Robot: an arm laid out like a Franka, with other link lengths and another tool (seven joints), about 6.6 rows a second.
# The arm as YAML. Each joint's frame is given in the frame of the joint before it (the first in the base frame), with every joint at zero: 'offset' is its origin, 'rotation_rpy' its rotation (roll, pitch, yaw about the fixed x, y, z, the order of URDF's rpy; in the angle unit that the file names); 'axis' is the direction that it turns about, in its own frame. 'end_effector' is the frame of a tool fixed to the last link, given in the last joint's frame.
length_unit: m
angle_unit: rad
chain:
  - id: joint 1
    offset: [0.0, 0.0, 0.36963]
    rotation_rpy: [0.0, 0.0, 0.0]
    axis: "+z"
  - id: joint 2
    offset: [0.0, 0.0, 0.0]
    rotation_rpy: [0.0, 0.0, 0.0]
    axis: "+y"
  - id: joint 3
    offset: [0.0, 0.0, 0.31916]
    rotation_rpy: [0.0, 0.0, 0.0]
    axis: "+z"
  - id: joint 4
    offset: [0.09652, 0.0, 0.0]
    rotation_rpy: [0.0, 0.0, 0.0]
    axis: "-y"
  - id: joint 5
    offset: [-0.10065, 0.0, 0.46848]
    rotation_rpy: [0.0, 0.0, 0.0]
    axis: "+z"
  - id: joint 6
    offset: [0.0, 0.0, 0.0]
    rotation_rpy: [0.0, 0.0, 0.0]
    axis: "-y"
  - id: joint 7
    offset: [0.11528, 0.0, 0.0]
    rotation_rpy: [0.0, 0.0, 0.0]
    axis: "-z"
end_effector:
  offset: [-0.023, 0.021, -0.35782]
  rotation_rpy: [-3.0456, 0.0, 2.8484]
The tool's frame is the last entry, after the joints.
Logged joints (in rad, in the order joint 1, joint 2, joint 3, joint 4, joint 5, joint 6, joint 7), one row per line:
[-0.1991 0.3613 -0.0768 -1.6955 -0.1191 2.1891 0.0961]
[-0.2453 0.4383 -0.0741 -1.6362 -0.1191 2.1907 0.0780]
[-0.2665 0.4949 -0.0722 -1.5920 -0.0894 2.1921 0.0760]
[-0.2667 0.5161 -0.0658 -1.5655 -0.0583 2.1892 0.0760]
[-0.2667 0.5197 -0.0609 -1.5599 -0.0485 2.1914 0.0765]
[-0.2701 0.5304 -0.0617 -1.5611 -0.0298 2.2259 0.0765]
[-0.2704 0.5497 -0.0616 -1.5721 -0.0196 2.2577 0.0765]
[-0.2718 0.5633 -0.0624 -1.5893 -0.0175 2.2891 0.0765]
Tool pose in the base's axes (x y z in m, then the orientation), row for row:
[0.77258 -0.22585 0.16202 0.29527 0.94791 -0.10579 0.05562]
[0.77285 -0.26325 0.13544 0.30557 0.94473 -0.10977 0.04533]
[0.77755 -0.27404 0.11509 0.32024 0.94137 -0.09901 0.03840]
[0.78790 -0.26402 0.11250 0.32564 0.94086 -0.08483 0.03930]
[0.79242 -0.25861 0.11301 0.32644 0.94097 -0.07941 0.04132]
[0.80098 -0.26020 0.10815 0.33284 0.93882 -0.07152 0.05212]
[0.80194 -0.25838 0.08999 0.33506 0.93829 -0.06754 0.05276]
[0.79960 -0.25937 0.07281 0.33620 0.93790 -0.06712 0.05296]
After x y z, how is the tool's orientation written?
As a quaternion, x y z w.
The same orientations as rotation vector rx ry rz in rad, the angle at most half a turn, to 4 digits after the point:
[0.8961 2.8769 -0.3211]
[0.9332 2.8853 -0.3352]
[0.9822 2.8872 -0.3037]
[0.9982 2.8841 -0.2600]
[0.9994 2.8808 -0.2431]
[1.0123 2.8554 -0.2175]
[1.0187 2.8526 -0.2053]
[1.0220 2.8511 -0.2040]

